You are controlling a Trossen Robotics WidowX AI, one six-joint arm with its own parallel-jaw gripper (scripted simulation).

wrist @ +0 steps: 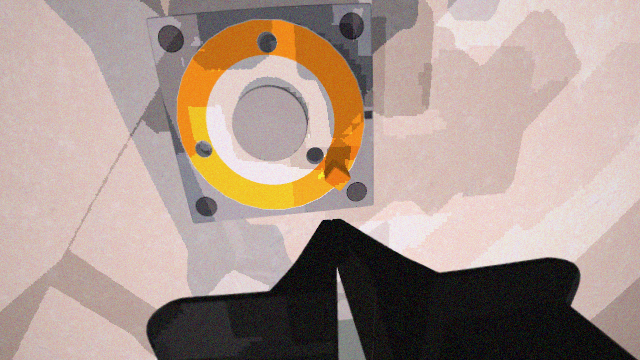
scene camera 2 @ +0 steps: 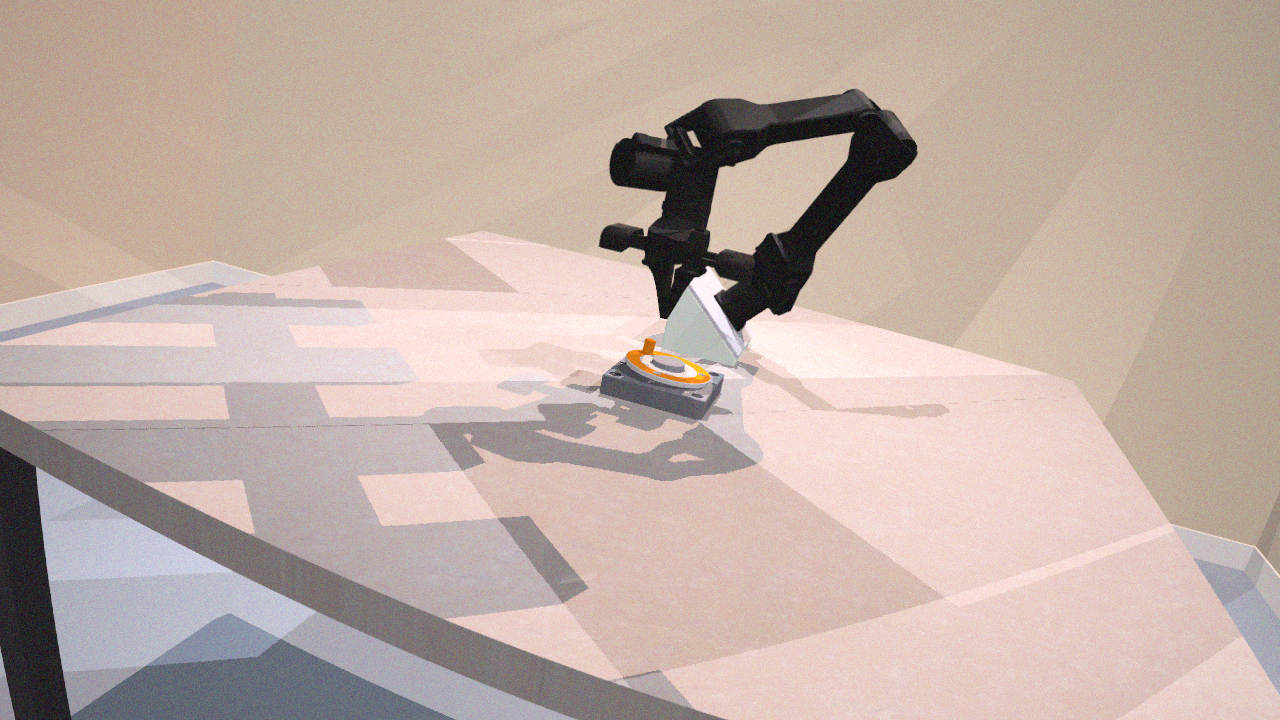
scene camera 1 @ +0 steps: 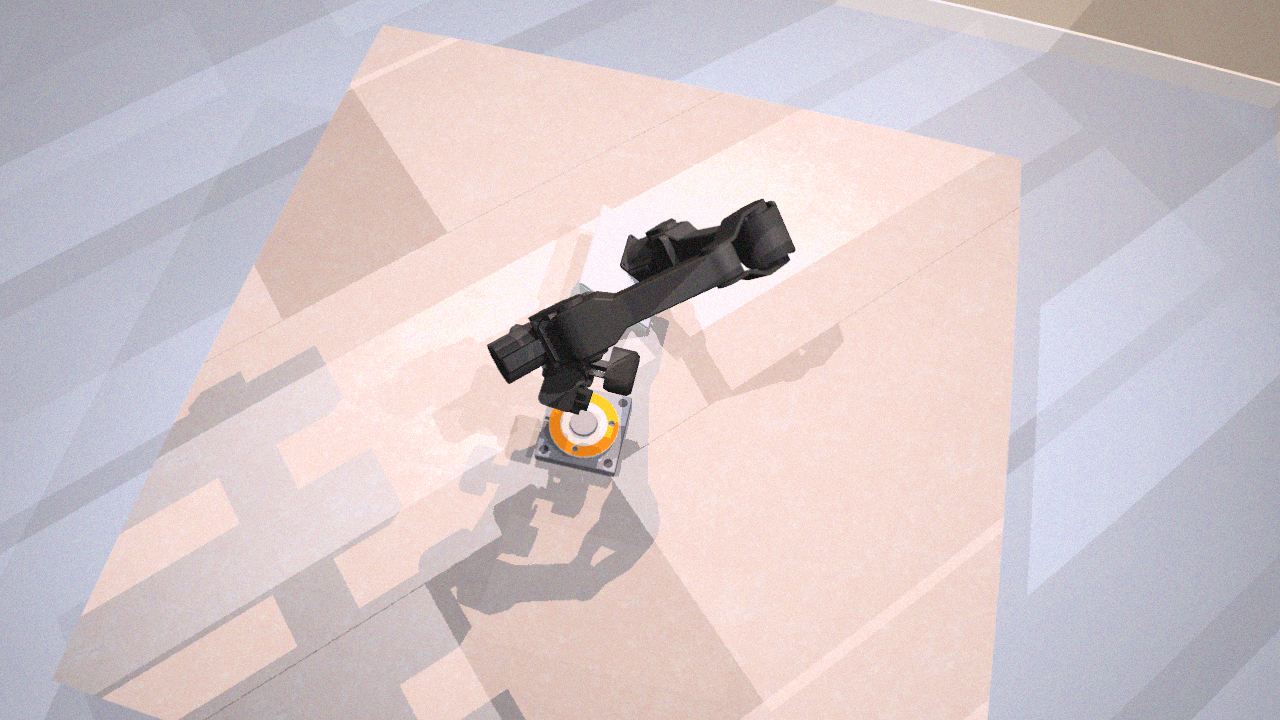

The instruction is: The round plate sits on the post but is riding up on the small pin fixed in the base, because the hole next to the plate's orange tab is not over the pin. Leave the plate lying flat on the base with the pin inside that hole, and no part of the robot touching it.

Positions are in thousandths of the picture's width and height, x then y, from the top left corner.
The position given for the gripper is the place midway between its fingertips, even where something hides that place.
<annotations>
The gripper shows in the wrist view (518, 635), in scene camera 2 (518, 442) and in scene camera 1 (448, 531).
</annotations>
